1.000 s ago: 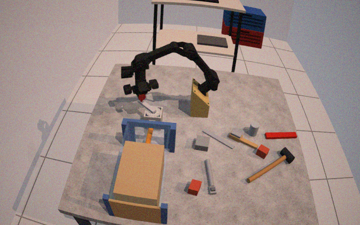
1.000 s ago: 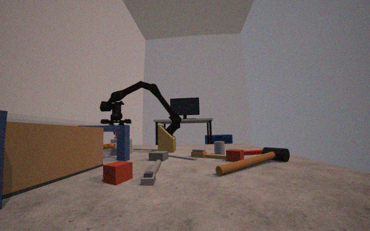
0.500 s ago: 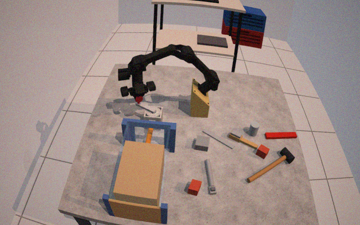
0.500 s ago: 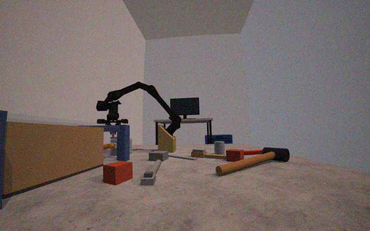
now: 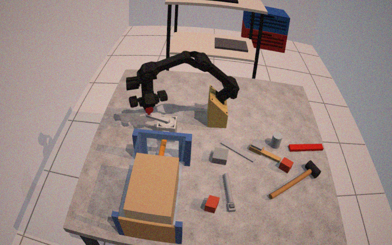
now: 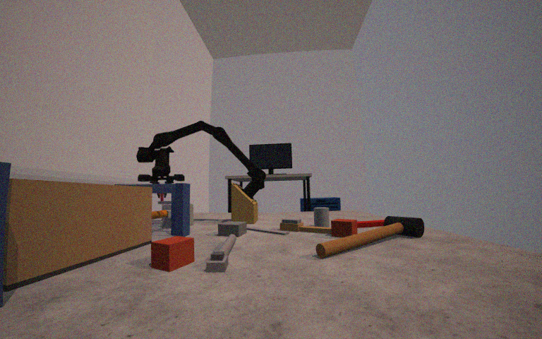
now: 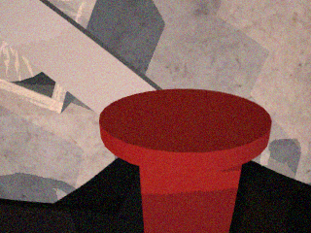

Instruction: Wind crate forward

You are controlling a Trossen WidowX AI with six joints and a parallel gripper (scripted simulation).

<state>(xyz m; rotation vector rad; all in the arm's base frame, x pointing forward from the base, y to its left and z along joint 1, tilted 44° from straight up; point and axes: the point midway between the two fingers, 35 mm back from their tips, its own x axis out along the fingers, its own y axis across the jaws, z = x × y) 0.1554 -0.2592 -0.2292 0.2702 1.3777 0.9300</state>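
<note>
My gripper tip is now 1 cm short of the grey crank arm, 4 cm to the right of it and 1 cm above it. From my gripper tip the other things lie so: grey winch 1 cm ahead, 9 cm to the left, 8 cm below; then red knob 2 cm above; then blue frame 19 cm ahead, 10 cm to the left, 1 cm below.
</note>
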